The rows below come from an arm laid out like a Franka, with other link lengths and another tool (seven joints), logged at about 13 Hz.
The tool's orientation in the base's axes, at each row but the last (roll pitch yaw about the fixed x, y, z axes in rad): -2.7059, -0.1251, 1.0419; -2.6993, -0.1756, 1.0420; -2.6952, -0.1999, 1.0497; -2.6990, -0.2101, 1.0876; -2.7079, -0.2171, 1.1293; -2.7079, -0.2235, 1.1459; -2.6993, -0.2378, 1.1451; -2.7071, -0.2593, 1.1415; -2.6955, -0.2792, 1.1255; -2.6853, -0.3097, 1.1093; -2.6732, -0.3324, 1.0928; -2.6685, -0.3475, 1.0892
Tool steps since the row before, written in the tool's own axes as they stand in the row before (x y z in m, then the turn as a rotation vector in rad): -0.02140, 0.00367, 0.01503, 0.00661, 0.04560, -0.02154; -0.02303, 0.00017, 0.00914, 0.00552, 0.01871, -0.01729; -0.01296, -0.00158, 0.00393, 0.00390, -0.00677, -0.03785; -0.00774, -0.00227, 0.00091, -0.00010, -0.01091, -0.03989; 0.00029, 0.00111, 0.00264, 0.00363, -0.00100, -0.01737; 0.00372, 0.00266, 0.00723, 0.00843, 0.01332, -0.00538; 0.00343, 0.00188, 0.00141, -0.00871, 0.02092, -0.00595; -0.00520, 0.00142, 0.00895, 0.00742, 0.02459, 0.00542; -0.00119, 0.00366, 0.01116, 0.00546, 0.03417, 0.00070; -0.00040, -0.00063, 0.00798, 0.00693, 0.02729, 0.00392; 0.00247, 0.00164, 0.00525, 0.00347, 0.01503, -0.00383; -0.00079, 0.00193, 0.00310, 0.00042, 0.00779, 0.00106
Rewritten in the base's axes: -0.01236, -0.01518, -0.01773, 0.04683, -0.01981, 0.00111; -0.01395, -0.01643, -0.01223, 0.02306, -0.00872, 0.00847; -0.00875, -0.00897, -0.00538, 0.00711, -0.00816, 0.03710; -0.00569, -0.00560, -0.00147, 0.00241, -0.01096, 0.03980; 0.00029, 0.00086, -0.00273, 0.00580, -0.00268, 0.01658; 0.00163, 0.00511, -0.00666, 0.01653, 0.00172, 0.00117; 0.00258, 0.00303, -0.00121, 0.01639, -0.01580, -0.00553; -0.00342, -0.00151, -0.00976, 0.02282, 0.00175, -0.01285; -0.00048, 0.00252, -0.01152, 0.03163, -0.00459, -0.01327; -0.00289, 0.00336, -0.00668, 0.02544, 0.00001, -0.01269; 0.00108, 0.00406, -0.00432, 0.01546, -0.00308, -0.00205; 0.00050, 0.00030, -0.00369, 0.00661, -0.00128, -0.00408
